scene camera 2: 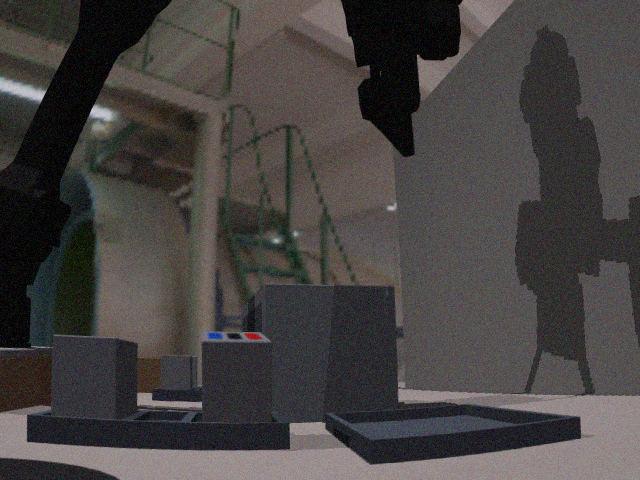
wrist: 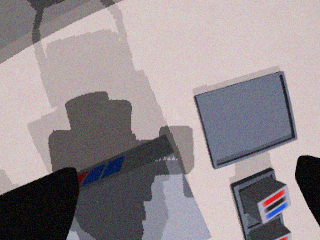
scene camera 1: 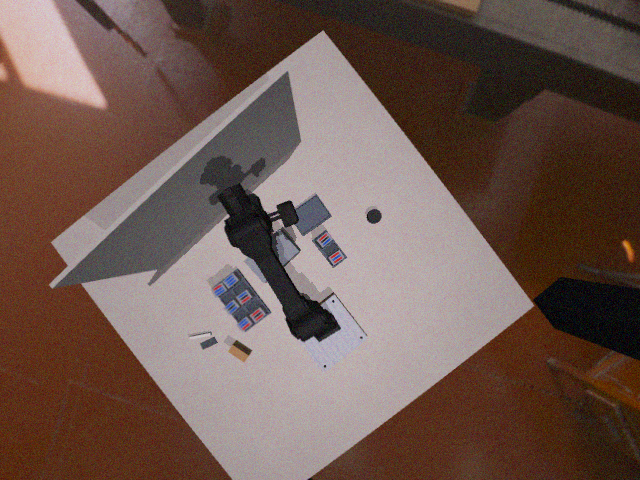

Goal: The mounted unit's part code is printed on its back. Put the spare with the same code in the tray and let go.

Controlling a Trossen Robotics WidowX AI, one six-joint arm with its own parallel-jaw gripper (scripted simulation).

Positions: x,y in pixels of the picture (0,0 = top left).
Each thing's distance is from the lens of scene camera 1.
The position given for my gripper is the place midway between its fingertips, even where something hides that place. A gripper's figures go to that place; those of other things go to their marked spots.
my gripper (scene camera 1: pixel 267 220): 85 cm
dark tray (scene camera 1: pixel 312 213): 107 cm
grey mounted unit (scene camera 1: pixel 285 249): 98 cm
grey wall panel (scene camera 1: pixel 251 140): 83 cm
The marked spots on the dark tray and the grey wall panel are 38 cm apart.
